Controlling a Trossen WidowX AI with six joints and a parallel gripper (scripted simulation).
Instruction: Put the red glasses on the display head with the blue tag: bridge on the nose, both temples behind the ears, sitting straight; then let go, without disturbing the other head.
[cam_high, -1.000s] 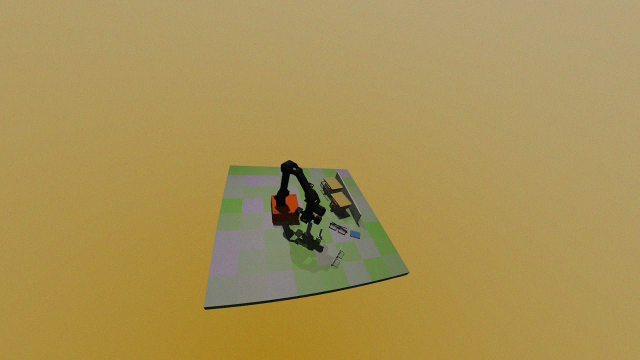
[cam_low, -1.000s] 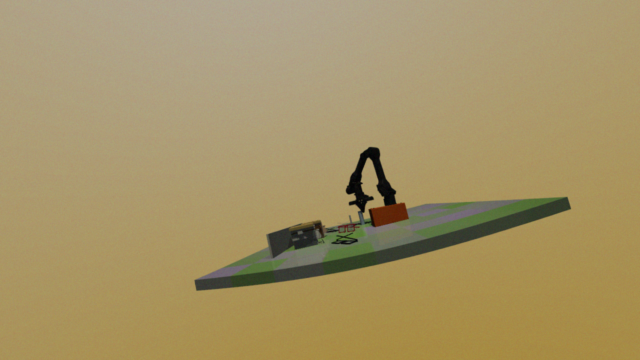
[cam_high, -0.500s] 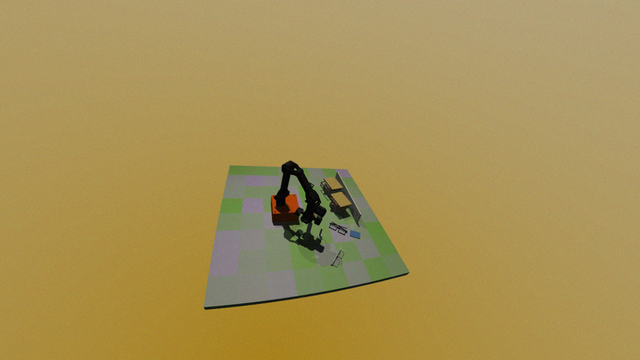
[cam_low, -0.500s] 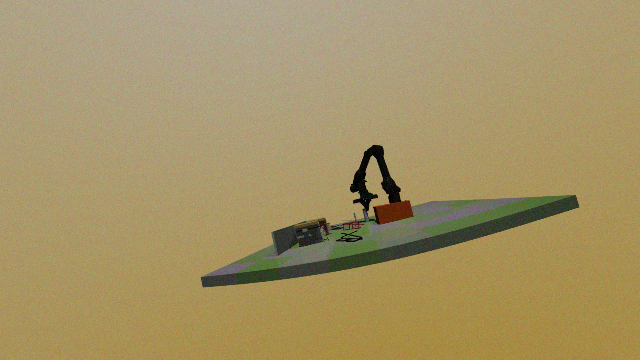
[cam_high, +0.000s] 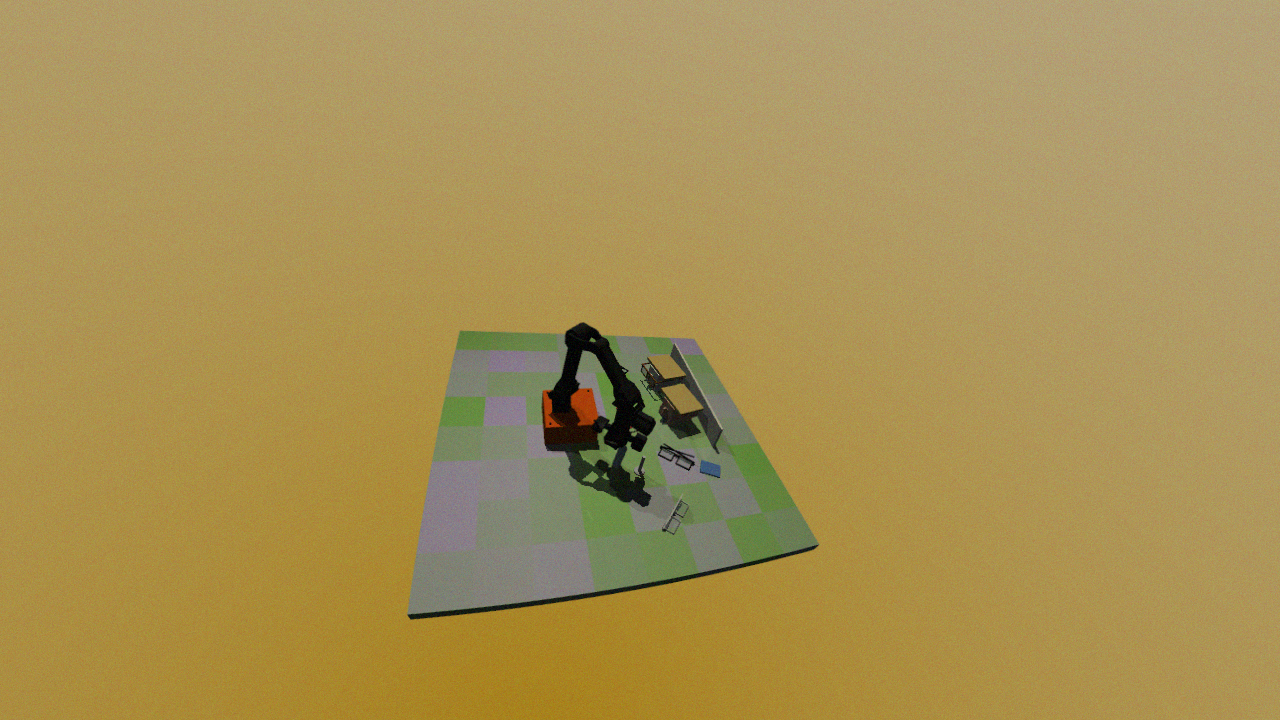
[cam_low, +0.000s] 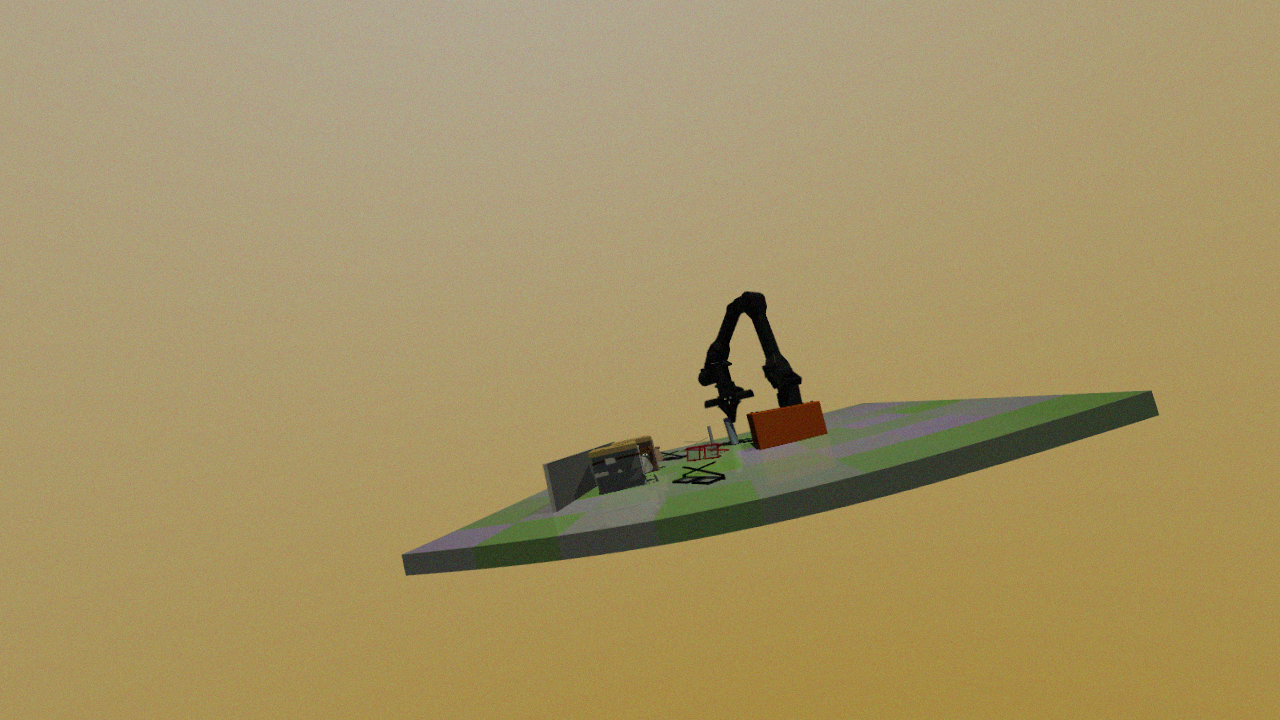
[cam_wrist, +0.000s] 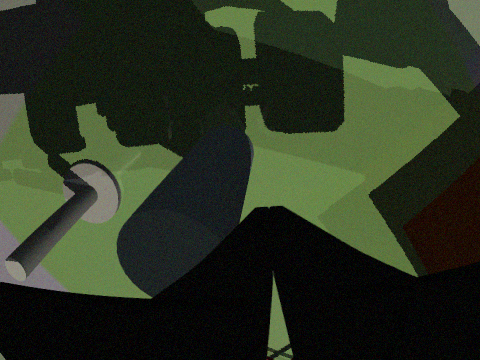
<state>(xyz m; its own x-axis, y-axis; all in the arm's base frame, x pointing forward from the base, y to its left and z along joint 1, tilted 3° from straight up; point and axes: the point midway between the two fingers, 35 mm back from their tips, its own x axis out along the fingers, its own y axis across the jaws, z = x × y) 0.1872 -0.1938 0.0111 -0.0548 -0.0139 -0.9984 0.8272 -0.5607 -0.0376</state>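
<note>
Now: the grey cylinder 100 mm ahead of my gripper tip, 40 mm to the right of it and 60 mm below it. Round my gripper tip: blue flat piece: 380 mm ahead, 50 mm to the right, 80 mm below.
</note>
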